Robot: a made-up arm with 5 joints.
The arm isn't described. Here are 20 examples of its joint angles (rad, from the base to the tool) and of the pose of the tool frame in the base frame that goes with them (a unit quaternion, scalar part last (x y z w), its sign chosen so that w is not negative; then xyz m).
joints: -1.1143 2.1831 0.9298 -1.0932 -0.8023
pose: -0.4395 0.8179 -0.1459 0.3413 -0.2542 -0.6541 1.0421
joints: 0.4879 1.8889 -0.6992 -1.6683 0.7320
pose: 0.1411 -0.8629 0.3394 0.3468 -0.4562 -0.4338 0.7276
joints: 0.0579 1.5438 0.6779 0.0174 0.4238
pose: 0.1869 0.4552 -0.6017 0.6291 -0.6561 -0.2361 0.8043
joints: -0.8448 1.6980 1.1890 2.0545 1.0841
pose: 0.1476 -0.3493 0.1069 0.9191 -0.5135 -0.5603 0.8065
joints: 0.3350 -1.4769 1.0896 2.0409 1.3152
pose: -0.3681 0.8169 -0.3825 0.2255 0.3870 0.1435 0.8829
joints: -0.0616 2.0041 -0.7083 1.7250 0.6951
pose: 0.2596 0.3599 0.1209 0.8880 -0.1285 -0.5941 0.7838
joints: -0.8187 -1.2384 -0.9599 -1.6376 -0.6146
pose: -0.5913 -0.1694 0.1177 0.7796 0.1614 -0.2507 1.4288
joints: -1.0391 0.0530 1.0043 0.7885 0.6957
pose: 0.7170 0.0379 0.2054 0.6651 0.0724 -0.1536 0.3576
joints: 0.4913 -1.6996 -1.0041 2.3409 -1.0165
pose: -0.0401 0.8579 -0.1105 0.5001 -0.4102 -0.1414 1.3702
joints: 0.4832 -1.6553 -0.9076 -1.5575 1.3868
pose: 0.4044 -0.0859 -0.3523 0.8396 -0.3849 -0.2055 1.4276
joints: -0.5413 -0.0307 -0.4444 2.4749 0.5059
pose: 0.3874 -0.7005 0.5584 0.2180 0.3886 -0.3078 0.9185
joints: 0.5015 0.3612 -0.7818 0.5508 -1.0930
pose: -0.6969 -0.1937 0.0301 0.6899 0.0240 -0.4172 0.9495
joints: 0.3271 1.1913 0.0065 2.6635 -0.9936
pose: -0.4639 -0.6857 -0.3599 0.4302 -0.4707 -0.3240 0.7283
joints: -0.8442 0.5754 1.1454 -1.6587 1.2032
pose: 0.2937 0.9062 -0.2866 0.1022 -0.1736 -0.3332 0.3086
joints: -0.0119 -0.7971 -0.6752 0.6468 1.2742
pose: 0.1993 -0.2229 0.5284 0.7946 0.1238 -0.3375 1.2962
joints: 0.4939 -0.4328 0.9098 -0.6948 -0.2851
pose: 0.3108 0.0403 -0.1234 0.9416 0.1278 -0.1038 0.4966
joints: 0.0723 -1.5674 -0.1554 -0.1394 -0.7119
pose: -0.1739 -0.7363 -0.0636 0.6508 0.0896 -0.2547 1.2334
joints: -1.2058 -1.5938 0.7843 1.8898 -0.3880
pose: 0.9264 -0.2444 -0.2595 0.1211 0.0140 0.3201 0.9885
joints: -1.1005 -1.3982 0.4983 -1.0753 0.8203
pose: 0.2521 0.3775 0.7545 0.4740 0.2404 0.2862 1.0191
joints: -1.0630 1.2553 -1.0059 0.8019 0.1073
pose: -0.3047 0.1878 0.7175 0.5976 0.5112 -0.0479 0.7349
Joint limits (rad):
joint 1: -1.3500..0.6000
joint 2: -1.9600..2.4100
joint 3: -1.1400..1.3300
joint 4: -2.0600..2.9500
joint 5: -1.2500..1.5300
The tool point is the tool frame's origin. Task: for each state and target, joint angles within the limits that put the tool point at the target. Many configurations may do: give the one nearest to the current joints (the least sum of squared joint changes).
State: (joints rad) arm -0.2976 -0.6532 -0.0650 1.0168 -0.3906
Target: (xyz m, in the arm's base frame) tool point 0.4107 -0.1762 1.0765
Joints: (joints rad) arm -0.7353 -0.2946 -0.5484 1.2130 0.3189
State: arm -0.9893 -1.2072 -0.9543 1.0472 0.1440
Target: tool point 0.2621 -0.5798 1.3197
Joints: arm -1.2891 -1.9301 -1.1400 0.8688 0.6875
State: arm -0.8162 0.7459 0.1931 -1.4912 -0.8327
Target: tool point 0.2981 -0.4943 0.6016
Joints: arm -1.2518 0.9969 0.3434 -1.5435 -0.7023
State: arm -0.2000 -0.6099 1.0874 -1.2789 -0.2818
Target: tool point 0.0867 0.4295 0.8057
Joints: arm -0.5286 -1.2099 1.3300 -1.4453 -0.1704
